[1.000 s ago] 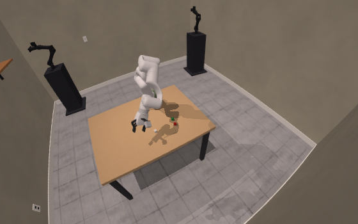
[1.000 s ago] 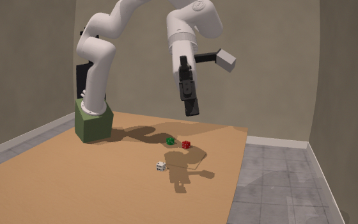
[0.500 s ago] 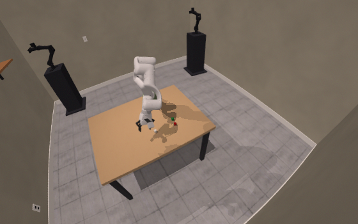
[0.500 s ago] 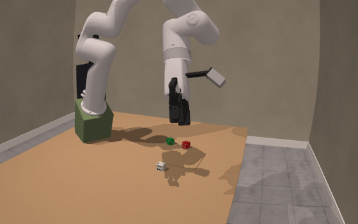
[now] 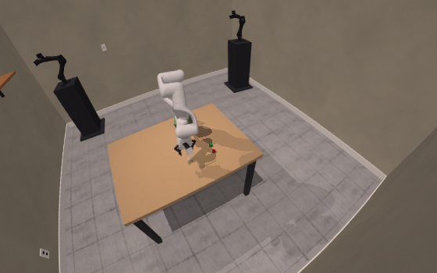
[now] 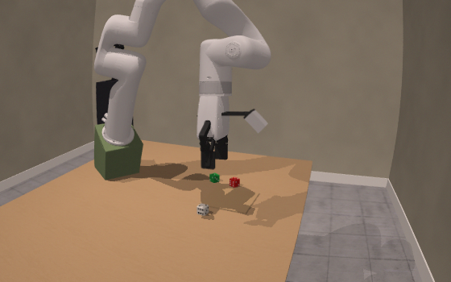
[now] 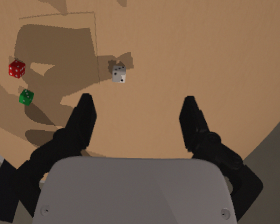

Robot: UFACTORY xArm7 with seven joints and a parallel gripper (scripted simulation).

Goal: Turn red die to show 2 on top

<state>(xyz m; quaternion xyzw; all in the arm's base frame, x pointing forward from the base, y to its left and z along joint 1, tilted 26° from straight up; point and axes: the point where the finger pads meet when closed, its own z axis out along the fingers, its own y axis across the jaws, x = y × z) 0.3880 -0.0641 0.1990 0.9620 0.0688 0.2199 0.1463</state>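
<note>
My hand is 160 mm above the white die, 50 mm past it and 20 mm to the right of it. The rest, counted from my hand: tan mat: 170 mm below, 130 mm to the left, 10 mm behind; then green die: 240 mm to the left, 160 mm below, 120 mm behind; then red die: 240 mm to the left, 160 mm below, 40 mm behind.
</note>
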